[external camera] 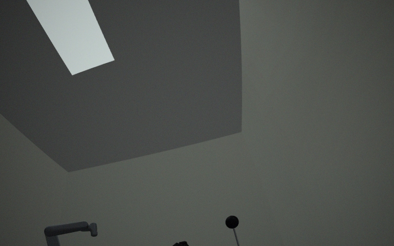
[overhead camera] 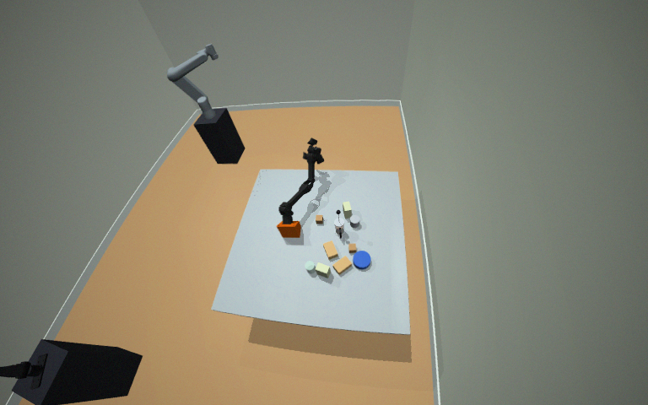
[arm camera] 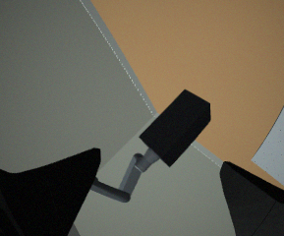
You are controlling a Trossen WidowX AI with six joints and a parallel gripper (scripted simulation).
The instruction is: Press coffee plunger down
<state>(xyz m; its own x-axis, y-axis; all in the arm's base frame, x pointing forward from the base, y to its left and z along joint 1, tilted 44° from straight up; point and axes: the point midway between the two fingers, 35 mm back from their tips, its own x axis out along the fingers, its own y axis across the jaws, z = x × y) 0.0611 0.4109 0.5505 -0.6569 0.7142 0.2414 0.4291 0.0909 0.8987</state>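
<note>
The coffee plunger lies 34 cm ahead of my gripper tip, 68 cm to the right of it and 3 cm below it. The rest, counted from my gripper tip: grey cylinder (45 cm ahead, 61 cm to the right, 19 cm below); blue disc (51 cm ahead, 90 cm to the right, 20 cm below); coffee press (35 cm ahead, 69 cm to the right, 9 cm below).
</note>
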